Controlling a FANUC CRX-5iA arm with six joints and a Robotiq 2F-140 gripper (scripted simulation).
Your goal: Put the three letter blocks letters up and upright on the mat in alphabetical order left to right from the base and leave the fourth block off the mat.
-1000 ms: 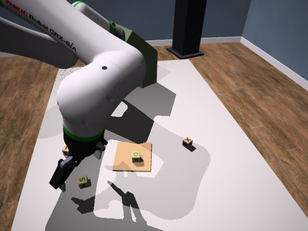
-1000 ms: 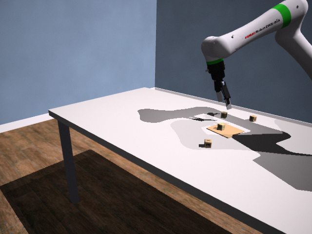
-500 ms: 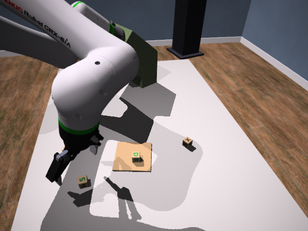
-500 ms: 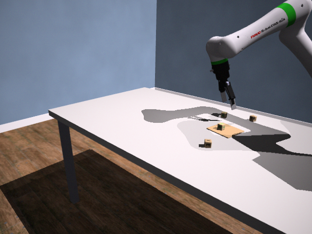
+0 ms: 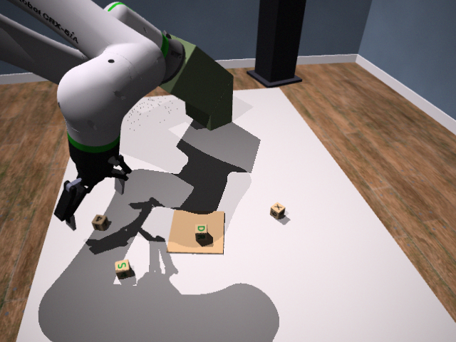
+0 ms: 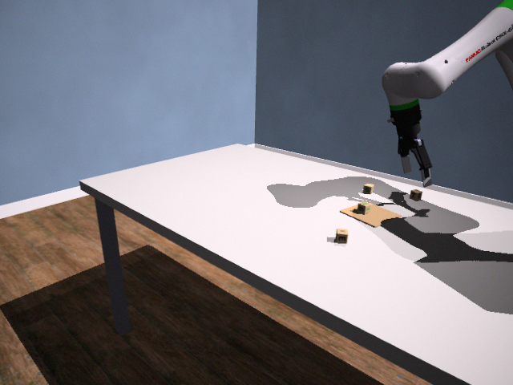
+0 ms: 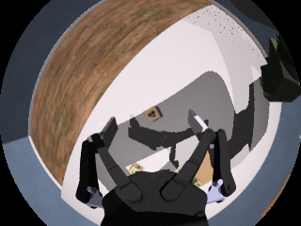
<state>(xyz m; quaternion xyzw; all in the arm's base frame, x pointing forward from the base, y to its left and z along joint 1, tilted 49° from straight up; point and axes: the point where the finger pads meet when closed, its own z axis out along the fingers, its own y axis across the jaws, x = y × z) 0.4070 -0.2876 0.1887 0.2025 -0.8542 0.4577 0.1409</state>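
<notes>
Now: the mat 120 mm ahead of my hand, 220 mm to the left of it and 80 mm below it.
</notes>
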